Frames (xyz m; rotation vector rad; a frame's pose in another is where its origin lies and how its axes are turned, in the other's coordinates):
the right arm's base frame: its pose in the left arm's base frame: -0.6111 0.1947 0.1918 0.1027 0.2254 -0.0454
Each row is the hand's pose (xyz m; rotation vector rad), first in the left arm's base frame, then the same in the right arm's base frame.
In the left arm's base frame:
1: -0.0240 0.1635 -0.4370 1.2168 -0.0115 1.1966
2: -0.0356 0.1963 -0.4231 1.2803 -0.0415 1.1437
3: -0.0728 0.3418 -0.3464 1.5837 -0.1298 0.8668
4: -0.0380 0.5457 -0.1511 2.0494 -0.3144 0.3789
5: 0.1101 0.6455 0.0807 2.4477 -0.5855 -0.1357
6: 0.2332 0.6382 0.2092 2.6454 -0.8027 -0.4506
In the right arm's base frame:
1: 0.7144 -0.0586 -0.4767 0.9928 -0.0896 1.3530
2: 0.6989 -0.0253 -0.4693 1.0623 -0.1198 1.3089
3: 0.6405 0.1246 -0.4187 1.3951 -0.2070 1.0701
4: 0.6236 0.3480 -0.2434 1.9185 -0.3773 0.6435
5: 0.7122 0.4779 0.0034 2.3903 -0.6168 0.1868
6: 0.8034 0.4900 0.1559 2.6423 -0.8056 -0.0967

